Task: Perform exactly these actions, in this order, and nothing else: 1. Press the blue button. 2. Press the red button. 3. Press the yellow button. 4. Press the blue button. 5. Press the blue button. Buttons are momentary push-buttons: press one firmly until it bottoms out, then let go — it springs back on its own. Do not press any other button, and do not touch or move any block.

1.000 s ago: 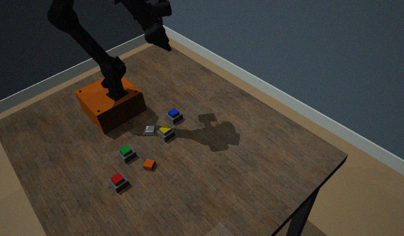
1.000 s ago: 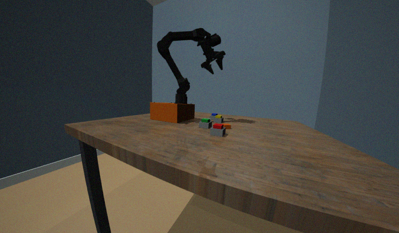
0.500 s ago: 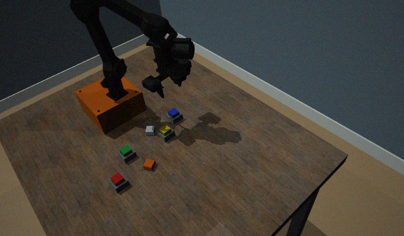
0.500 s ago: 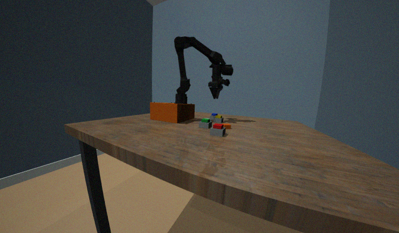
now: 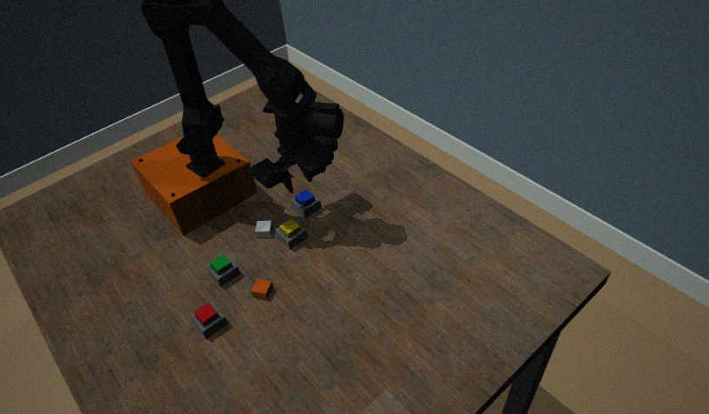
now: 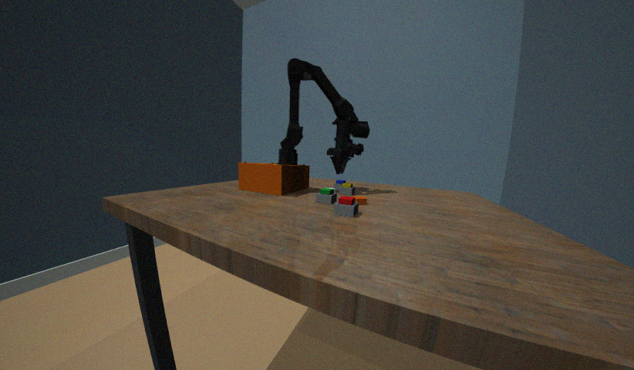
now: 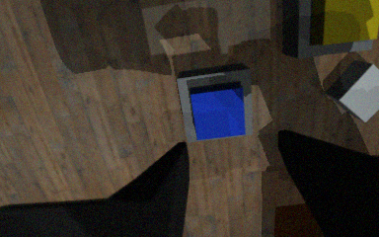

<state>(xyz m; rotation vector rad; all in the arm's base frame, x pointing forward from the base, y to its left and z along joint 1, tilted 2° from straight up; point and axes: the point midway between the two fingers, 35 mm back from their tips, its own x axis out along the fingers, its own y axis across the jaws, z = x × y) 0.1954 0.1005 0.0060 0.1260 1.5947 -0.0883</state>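
Right now the blue button is 30 mm below my gripper tip and 10 mm ahead of it. From my gripper tip the other things lie so: orange block 220 mm to the right, 100 mm ahead, 60 mm below; then green button 240 mm to the right, 30 mm below; then yellow button 80 mm to the right, 40 mm ahead, 30 mm below.
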